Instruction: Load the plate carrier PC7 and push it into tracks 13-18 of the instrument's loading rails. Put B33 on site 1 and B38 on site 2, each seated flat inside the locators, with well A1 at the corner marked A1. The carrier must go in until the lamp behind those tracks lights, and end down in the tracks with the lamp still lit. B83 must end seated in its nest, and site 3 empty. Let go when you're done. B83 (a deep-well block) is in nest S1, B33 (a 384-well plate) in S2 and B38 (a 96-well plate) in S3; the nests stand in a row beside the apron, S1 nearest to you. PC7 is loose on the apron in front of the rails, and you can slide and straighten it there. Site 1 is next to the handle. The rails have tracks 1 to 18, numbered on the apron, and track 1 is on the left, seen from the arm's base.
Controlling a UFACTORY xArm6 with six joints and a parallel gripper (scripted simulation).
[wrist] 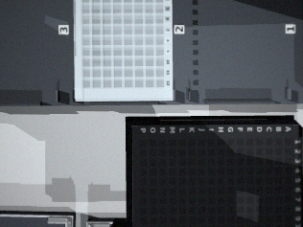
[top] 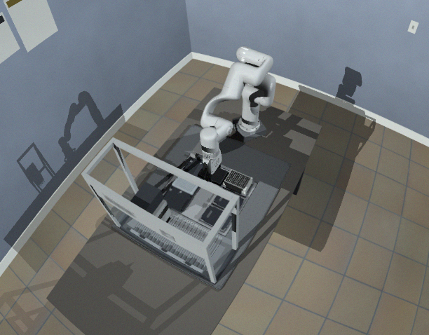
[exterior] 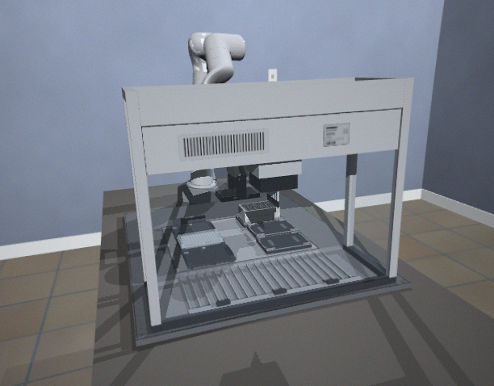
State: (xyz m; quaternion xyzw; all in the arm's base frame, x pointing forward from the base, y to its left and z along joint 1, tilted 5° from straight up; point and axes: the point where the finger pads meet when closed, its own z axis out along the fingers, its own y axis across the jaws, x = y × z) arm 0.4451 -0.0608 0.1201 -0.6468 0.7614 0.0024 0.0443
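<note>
My hand is 150 mm to the left of the plate carrier PC7, 120 mm above it and 20 mm short of it. Also, from my hand: frame post: 380 mm to the right, 380 mm ahead, 110 mm above; dark 384-well plate B33: 10 mm below; nest S3: 160 mm ahead, 140 mm below, 70 mm to the left.
</note>
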